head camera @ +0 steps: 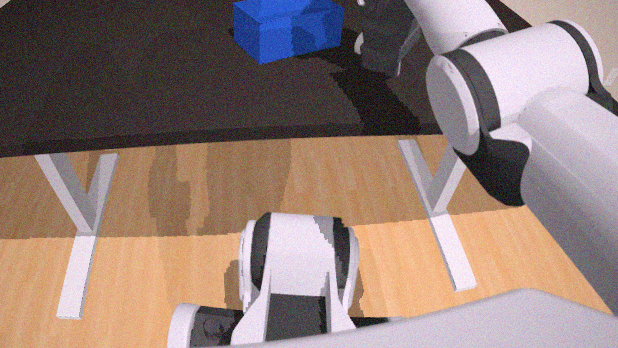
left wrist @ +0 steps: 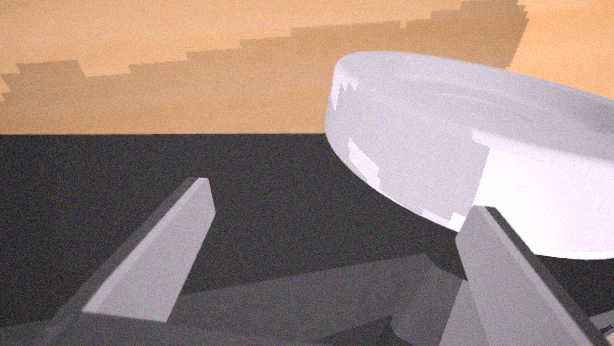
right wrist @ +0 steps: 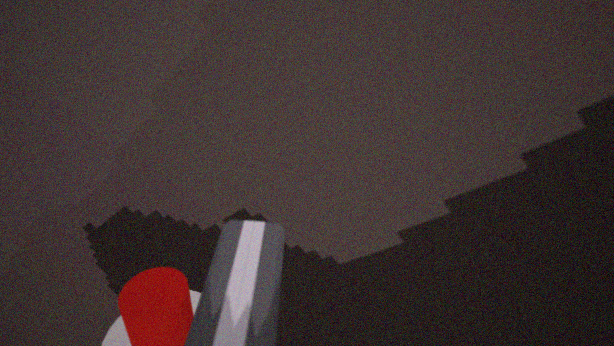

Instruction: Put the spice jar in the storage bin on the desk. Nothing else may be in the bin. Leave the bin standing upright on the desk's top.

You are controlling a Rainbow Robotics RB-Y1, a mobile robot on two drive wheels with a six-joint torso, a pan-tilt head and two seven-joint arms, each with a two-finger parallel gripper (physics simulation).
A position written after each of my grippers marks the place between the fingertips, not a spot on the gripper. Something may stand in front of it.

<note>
In view: my left gripper [left wrist: 333, 208] and my right gripper [head camera: 392, 73].
My right gripper also shows in the right wrist view [right wrist: 255, 241].
</note>
